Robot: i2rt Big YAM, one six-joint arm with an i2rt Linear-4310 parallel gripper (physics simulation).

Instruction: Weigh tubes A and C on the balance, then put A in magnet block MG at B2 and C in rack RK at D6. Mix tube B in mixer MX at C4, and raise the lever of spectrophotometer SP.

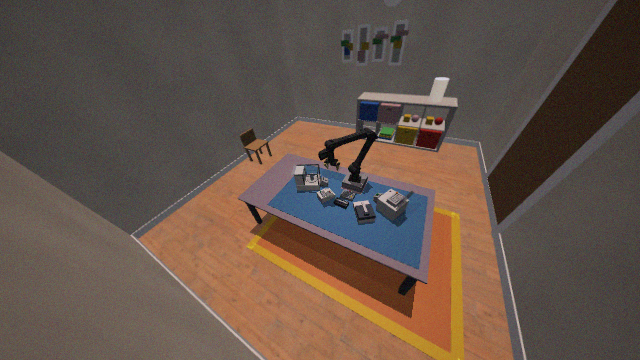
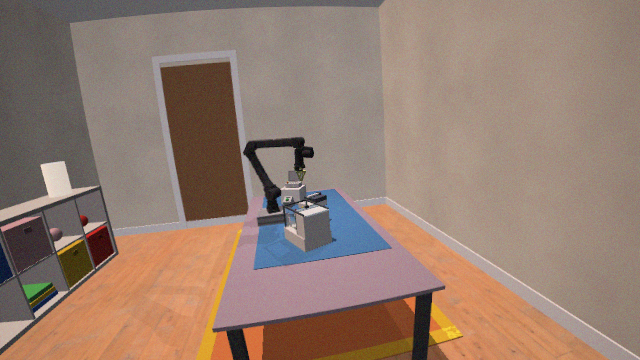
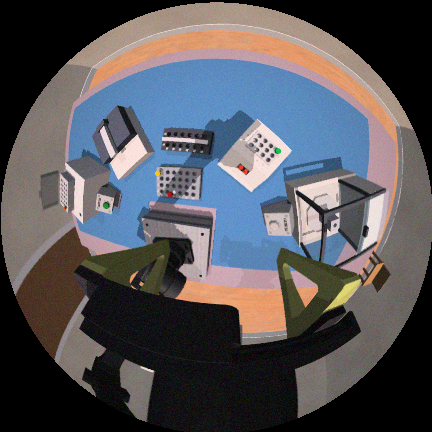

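Seen in the pictures: gripper, fingertip midpoint: [image 1: 332, 169] [image 2: 300, 179] [image 3: 224, 251]; arm's base, link origin: [image 1: 354, 179] [image 2: 273, 210] [image 3: 173, 248].
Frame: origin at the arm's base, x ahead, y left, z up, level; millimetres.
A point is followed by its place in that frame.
Observation:
My gripper [image 1: 332, 165] {x 186, y -174, z 243 mm} [image 2: 300, 175] {x 186, y -174, z 243 mm} [image 3: 224, 251] {x 186, y -174, z 243 mm} is open and empty, high above the mat's rear edge between the arm base and the balance. The balance [image 1: 301, 186] {x 231, y -509, z -9 mm} [image 2: 318, 228] {x 164, y -583, z 43 mm} [image 3: 305, 197] {x 175, y -335, z 64 mm} has a dark-framed glass shield and a small holder inside. The grey rack [image 1: 348, 195] {x 198, y -21, z -45 mm} [image 3: 199, 171] {x 216, y -98, z -39 mm} holds a yellow-capped tube [image 3: 158, 173] {x 226, y 7, z -14 mm} and a red-capped tube [image 3: 170, 194] {x 165, y -19, z -14 mm}. A green cap [image 3: 278, 150] {x 268, y -284, z 19 mm} sits at a corner of the white mixer's [image 1: 326, 198] {x 313, y -209, z -18 mm} [image 3: 251, 183] {x 182, y -228, z -27 mm} hole grid. The black magnet block [image 1: 341, 203] {x 318, y -61, z -41 mm} [image 3: 187, 141] {x 297, y -78, z -21 mm} has a white strip. Tube letters are unreadable.
A dark-lidded white device [image 1: 364, 212] {x 422, y 161, z 35 mm} [image 3: 132, 162] {x 271, y 96, z -24 mm} and a grey box with keypad [image 1: 390, 206] {x 330, y 354, z 66 mm} [image 3: 91, 186] {x 236, y 269, z 24 mm} stand at one end; I cannot tell which is the spectrophotometer. Small boxes with a green button [image 3: 106, 205] {x 155, y 236, z -2 mm} and a knob [image 3: 274, 224] {x 81, y -288, z 3 mm} stand near the arm base [image 3: 202, 250] {x 0, y -91, z 3 mm}.

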